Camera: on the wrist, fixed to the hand. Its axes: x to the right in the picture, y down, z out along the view.
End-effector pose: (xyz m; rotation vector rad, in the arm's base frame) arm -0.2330 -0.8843 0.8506 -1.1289 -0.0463 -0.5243
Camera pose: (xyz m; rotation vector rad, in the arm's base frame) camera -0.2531 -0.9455 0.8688 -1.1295 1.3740 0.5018
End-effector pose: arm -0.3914 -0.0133 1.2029 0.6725 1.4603 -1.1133
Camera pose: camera -0.4530 0.0127 1.2007 1.3900 1.1321 0.5833
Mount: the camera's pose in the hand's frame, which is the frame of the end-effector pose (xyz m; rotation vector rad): 0.0107 -0.0435 -0.0497 -0.4905 0.5849 1.4545
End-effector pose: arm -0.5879 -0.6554 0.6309 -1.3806 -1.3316 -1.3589
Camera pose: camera -0.6404 -0.6954 0.6420 -1.4984 0.4868 -0.8470
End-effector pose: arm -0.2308 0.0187 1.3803 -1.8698 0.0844 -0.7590
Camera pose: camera -0.2613 -0.0071 1.4340 -1.3850 1.8836 -0.1744
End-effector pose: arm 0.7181 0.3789 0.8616 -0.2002 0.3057 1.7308
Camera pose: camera 0.7571 0.3803 0.8072 0.9061 -0.4329 -2.7369
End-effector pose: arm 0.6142 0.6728 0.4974 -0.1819 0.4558 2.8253
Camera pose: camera 0.6204 0.6990 0.4362 0.5228 0.0691 -1.7926
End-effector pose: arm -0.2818 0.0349 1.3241 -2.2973 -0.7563 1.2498
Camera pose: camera -0.2459 0.0701 1.3683 2.4418 -0.8293 -0.4505
